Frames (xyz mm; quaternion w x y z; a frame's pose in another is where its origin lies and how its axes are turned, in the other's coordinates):
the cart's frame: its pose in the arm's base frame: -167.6 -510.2 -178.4 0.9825 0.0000 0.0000 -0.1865
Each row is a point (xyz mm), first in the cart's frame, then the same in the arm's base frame.
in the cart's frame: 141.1 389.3 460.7
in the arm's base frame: 106.3 -199.7 282.3
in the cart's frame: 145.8 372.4 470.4
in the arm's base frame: 104.5 -217.1 292.0
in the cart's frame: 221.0 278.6 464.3
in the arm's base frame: 140.1 -332.0 285.9
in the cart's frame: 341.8 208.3 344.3
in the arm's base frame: 226.8 -441.6 165.9
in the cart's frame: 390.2 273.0 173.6
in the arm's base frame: 295.5 -399.2 -4.8
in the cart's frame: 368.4 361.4 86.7
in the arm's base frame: 307.6 -308.9 -91.7
